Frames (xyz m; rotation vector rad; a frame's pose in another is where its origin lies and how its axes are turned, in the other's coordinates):
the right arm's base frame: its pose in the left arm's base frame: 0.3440 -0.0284 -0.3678 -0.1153 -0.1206 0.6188
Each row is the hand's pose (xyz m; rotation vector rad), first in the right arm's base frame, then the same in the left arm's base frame.
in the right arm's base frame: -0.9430 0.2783 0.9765 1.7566 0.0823 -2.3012
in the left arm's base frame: -0.7202 -0.2843 0.4820 1.5301 0.4010 -1.7196
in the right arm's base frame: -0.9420 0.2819 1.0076 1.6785 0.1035 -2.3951
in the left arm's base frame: -0.7261 -0.2785 0.5122 1.4598 0.3934 -1.8043
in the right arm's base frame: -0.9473 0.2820 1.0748 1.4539 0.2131 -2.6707
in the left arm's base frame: -0.7403 -0.2768 0.5781 1.2489 0.4131 -2.0603
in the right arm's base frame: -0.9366 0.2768 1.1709 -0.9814 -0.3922 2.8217
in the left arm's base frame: -0.7428 -0.2678 0.6745 0.8933 0.4711 -2.4364
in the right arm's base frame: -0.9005 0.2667 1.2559 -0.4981 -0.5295 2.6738
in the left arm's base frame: -0.7204 -0.2488 0.7626 0.5136 0.5482 -2.7714
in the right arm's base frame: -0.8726 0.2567 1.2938 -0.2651 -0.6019 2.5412
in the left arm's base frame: -0.6977 -0.2379 0.8036 0.2880 0.6117 -2.9431
